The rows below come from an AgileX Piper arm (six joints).
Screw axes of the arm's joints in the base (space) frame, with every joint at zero. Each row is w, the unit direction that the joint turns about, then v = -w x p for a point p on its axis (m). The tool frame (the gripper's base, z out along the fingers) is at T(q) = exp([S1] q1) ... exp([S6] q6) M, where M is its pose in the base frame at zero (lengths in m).
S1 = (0, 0, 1, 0.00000, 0.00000, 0.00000)
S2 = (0, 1, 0, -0.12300, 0.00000, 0.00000)
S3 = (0, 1, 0, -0.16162, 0.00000, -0.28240)
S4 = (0.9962, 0, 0.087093, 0.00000, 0.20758, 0.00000)
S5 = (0, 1, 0, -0.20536, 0.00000, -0.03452)
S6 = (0.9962, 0, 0.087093, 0.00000, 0.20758, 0.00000)
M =
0.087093 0 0.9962 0.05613
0 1 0 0.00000
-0.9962 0 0.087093 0.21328
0 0 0 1
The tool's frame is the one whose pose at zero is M.
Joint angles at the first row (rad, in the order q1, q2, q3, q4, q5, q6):
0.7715, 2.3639, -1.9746, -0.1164, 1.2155, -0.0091
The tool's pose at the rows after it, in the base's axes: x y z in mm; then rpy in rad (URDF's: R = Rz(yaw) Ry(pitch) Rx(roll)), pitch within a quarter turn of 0, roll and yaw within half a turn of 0:
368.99 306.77 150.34 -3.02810 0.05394 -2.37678
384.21 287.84 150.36 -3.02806 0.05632 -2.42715
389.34 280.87 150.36 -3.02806 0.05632 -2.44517
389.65 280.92 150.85 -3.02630 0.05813 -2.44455
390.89 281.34 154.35 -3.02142 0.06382 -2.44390
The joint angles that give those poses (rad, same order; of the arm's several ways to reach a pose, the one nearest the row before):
0.7145, 2.3638, -1.9770, -0.1181, 1.2138, -0.0091
0.6639, 2.3638, -1.9770, -0.1181, 1.2114, -0.0091
0.6459, 2.3639, -1.9770, -0.1181, 1.2115, -0.0091
0.6459, 2.3639, -1.9789, -0.1199, 1.2115, -0.0091
0.6459, 2.3639, -1.9928, -0.1243, 1.2194, -0.0091

